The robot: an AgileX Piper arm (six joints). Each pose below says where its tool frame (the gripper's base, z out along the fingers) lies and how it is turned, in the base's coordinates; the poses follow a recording.
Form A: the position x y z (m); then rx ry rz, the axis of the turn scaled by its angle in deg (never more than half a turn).
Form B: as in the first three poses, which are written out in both.
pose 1, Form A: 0.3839, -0.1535, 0.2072, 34.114, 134.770, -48.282
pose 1, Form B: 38.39, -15.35, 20.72, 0.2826, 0.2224, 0.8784, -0.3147
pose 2, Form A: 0.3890, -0.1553, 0.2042, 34.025, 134.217, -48.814
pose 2, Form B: 38.90, -15.53, 20.42, 0.2856, 0.2221, 0.8761, -0.3186
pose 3, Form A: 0.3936, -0.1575, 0.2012, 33.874, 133.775, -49.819
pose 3, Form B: 39.36, -15.75, 20.12, 0.2864, 0.2212, 0.8736, -0.3253
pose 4, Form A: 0.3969, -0.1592, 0.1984, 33.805, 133.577, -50.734
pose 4, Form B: 39.69, -15.92, 19.84, 0.2854, 0.2207, 0.8719, -0.3312
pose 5, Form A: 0.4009, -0.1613, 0.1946, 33.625, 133.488, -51.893
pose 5, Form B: 40.09, -16.13, 19.46, 0.2831, 0.2192, 0.8703, -0.3383
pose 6, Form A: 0.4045, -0.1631, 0.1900, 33.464, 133.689, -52.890
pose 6, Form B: 40.45, -16.31, 19.00, 0.2789, 0.2177, 0.8697, -0.3441
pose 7, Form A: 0.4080, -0.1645, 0.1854, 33.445, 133.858, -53.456
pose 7, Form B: 40.80, -16.45, 18.54, 0.2759, 0.2173, 0.8695, -0.3472
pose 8, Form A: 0.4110, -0.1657, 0.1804, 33.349, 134.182, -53.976
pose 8, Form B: 41.10, -16.57, 18.04, 0.2721, 0.2162, 0.8699, -0.3499
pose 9, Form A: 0.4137, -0.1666, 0.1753, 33.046, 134.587, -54.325
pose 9, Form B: 41.37, -16.66, 17.53, 0.2685, 0.2139, 0.8710, -0.3516
